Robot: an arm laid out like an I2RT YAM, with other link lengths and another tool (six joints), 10 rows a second.
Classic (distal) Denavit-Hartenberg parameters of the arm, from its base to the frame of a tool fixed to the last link. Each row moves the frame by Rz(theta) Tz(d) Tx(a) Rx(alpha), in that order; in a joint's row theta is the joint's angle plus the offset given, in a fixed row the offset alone. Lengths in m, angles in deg.
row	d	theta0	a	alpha
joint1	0.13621	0	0.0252	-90
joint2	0	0	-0.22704	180
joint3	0	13.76	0.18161	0
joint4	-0.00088	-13.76	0.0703	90
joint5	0.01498	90	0	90
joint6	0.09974	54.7	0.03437	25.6
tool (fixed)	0.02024	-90	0	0
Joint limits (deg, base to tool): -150..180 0..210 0..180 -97..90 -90..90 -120..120
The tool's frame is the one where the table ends.
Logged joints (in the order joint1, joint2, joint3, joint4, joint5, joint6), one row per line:
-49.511 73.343 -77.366 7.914 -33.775 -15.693
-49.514 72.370 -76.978 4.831 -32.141 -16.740
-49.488 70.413 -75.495 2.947 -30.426 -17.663
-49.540 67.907 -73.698 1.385 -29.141 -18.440
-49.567 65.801 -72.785 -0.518 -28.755 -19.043
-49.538 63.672 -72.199 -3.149 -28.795 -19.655
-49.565 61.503 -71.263 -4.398 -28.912 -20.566
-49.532 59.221 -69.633 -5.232 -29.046 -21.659
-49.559 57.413 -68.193 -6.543 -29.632 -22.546
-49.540 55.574 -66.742 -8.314 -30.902 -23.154
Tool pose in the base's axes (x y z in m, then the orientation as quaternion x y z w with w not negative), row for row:
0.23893 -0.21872 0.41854 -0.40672 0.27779 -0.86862 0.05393
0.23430 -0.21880 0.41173 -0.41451 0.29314 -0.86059 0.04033
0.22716 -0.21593 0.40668 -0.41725 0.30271 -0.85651 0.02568
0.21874 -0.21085 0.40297 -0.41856 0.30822 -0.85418 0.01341
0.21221 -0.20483 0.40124 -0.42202 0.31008 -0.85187 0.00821
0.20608 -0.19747 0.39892 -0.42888 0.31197 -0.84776 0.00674
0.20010 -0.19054 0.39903 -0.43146 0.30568 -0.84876 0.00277
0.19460 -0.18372 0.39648 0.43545 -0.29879 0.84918 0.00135
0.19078 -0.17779 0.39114 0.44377 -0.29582 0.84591 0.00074
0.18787 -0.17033 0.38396 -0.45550 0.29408 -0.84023 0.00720
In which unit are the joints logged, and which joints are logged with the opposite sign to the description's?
The joints are logged in degrees. Opposite sign: joint3.
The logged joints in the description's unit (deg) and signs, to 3 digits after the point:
-49.511 73.343 77.366 7.914 -33.775 -15.693
-49.514 72.370 76.978 4.831 -32.141 -16.740
-49.488 70.413 75.495 2.947 -30.426 -17.663
-49.540 67.907 73.698 1.385 -29.141 -18.440
-49.567 65.801 72.785 -0.518 -28.755 -19.043
-49.538 63.672 72.199 -3.149 -28.795 -19.655
-49.565 61.503 71.263 -4.398 -28.912 -20.566
-49.532 59.221 69.633 -5.232 -29.046 -21.659
-49.559 57.413 68.193 -6.543 -29.632 -22.546
-49.540 55.574 66.742 -8.314 -30.902 -23.154

